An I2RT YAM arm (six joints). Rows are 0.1 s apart.
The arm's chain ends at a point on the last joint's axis. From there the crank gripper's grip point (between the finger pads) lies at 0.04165 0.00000 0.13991 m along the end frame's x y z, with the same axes.
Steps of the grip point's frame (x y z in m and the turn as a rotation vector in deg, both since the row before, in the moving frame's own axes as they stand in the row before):
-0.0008 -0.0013 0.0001 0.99 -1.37 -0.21
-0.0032 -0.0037 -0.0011 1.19 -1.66 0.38
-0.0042 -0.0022 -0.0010 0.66 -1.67 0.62
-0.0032 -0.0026 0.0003 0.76 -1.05 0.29
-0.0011 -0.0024 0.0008 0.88 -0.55 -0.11
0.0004 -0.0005 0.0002 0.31 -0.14 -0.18
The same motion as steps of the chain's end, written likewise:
0.0026 0.0013 -0.0008 0.99 -1.37 -0.21
0.0009 -0.0010 -0.0022 1.19 -1.66 0.38
-0.0001 -0.0010 -0.0021 0.66 -1.67 0.62
-0.0006 -0.0009 -0.0004 0.76 -1.05 0.29
0.0002 -0.0002 0.0004 0.88 -0.55 -0.11
0.0007 0.0004 0.0001 0.31 -0.14 -0.18

